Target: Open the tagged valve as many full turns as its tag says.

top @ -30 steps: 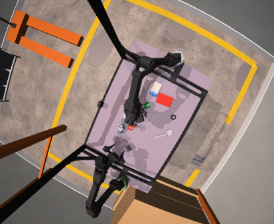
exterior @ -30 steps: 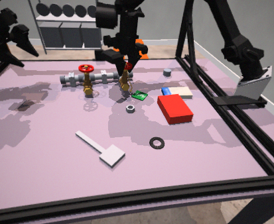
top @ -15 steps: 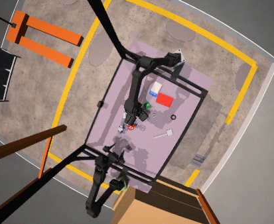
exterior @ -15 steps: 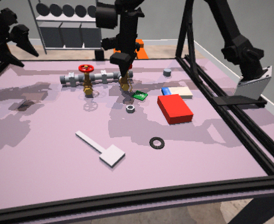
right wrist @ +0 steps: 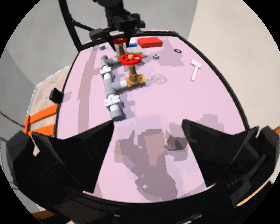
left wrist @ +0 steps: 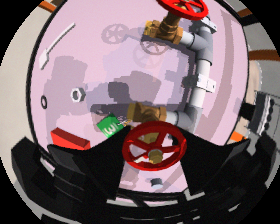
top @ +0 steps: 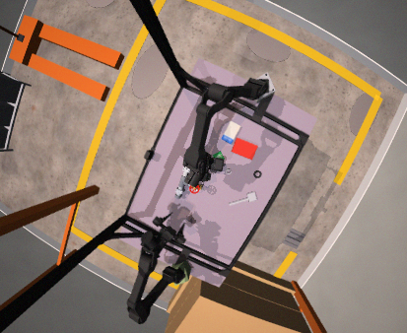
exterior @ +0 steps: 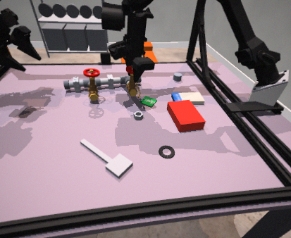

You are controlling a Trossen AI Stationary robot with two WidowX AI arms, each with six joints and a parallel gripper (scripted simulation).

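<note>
Now: left hand 6 cm short of the green tag, 4 cm to the right of it and 10 cm above it. Also, from my left hand: red block (17 cm ahead, 14 cm to the left, 9 cm below); grey nut (15 cm ahead, 1 cm to the right, 9 cm below); flat grey wrench (30 cm ahead, 12 cm to the right, 10 cm below).
</note>
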